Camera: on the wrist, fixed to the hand. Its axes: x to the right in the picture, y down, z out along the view.
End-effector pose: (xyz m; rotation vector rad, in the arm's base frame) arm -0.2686 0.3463 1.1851 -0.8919 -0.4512 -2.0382
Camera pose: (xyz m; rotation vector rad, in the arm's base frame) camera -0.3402 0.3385 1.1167 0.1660 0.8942 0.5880
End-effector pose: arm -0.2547 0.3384 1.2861 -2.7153 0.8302 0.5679
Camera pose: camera -0.2135 0.3623 1.3733 -0.5267 -2.5901 0.4615
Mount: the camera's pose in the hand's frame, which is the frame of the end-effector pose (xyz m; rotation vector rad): -0.0178 -0.0534 -0.0819 0.1315 0.9213 2.9396
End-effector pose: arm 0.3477 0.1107 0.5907 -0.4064 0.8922 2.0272
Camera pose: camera 0.3980 0.0612 0.5207 -0.2344 -0.6897 -0.7758
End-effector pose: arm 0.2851 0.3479 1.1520 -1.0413 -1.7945 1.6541
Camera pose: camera 0.3483 0.3849 1.2192 2.0827 -1.1404 -0.4186
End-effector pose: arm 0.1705 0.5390 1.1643 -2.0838 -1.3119 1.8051
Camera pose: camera 0.2123 0.5978 1.2327 1.5235 -1.7058 0.3182
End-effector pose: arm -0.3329 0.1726 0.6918 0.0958 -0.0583 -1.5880
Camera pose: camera -0.3777 0.1933 0.6055 0.4868 0.3041 1.4668
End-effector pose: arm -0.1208 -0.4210 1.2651 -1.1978 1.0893 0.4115
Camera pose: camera -0.1258 -0.5088 1.3115 -1.1265 -1.9580 -1.2500
